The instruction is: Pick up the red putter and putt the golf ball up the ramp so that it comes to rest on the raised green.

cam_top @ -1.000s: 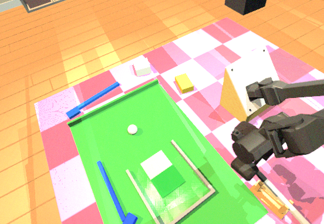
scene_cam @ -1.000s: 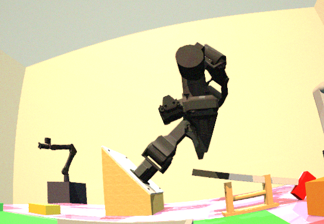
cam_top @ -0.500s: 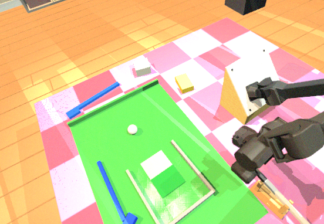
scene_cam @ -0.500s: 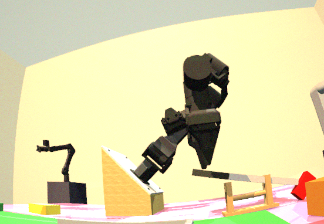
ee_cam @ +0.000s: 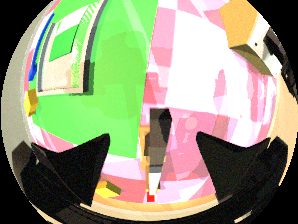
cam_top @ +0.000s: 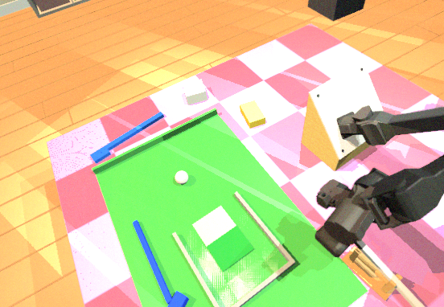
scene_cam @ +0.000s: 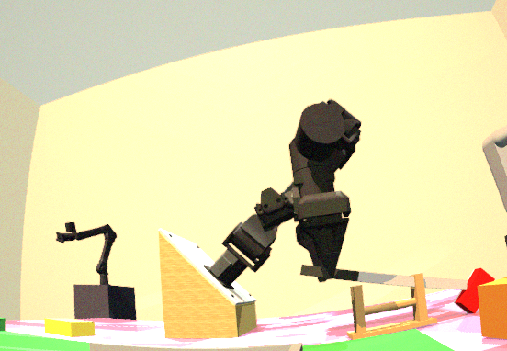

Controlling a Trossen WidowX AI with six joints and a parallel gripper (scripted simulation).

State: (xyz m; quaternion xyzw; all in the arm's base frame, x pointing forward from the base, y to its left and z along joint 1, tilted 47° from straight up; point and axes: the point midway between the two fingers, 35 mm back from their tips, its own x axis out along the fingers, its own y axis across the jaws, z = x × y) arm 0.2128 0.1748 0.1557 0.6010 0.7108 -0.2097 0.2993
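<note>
My gripper tip is 2 cm past the wooden stand, 9 cm to the right of it and 5 cm above it. From my gripper tip the other things lie so: white golf ball: 27 cm ahead, 40 cm to the right, 6 cm below; putter: 2 cm behind, 11 cm to the left, 2 cm below; green mat: 27 cm ahead, 24 cm to the right, 9 cm below.
</note>
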